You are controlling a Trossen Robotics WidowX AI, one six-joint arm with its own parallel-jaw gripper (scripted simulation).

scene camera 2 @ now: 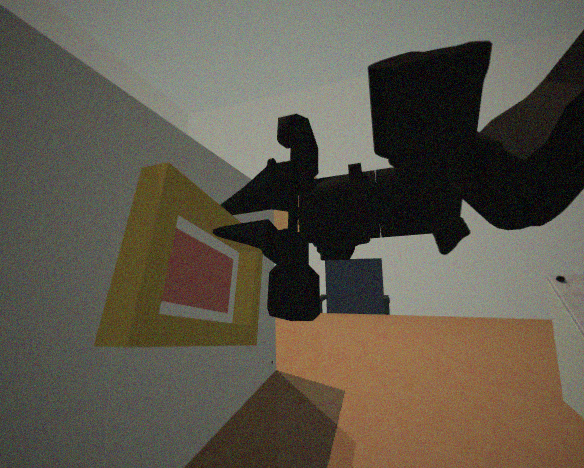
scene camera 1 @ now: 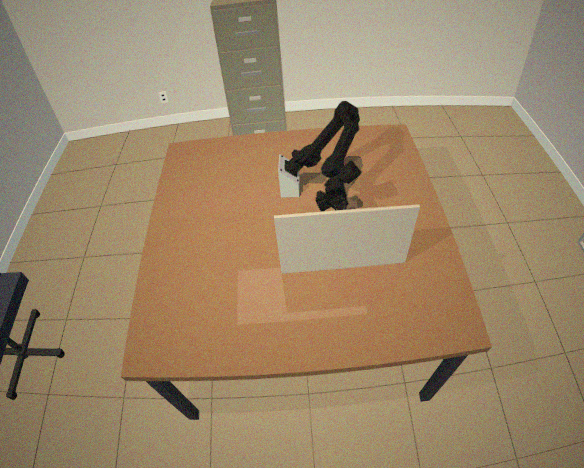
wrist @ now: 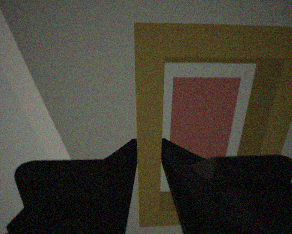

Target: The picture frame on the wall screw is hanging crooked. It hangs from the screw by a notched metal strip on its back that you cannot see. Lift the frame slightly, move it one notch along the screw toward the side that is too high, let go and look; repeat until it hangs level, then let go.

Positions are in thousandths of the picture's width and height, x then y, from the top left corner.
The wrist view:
my gripper: 509,613
picture frame: 724,382
grey wall panel: 286,280
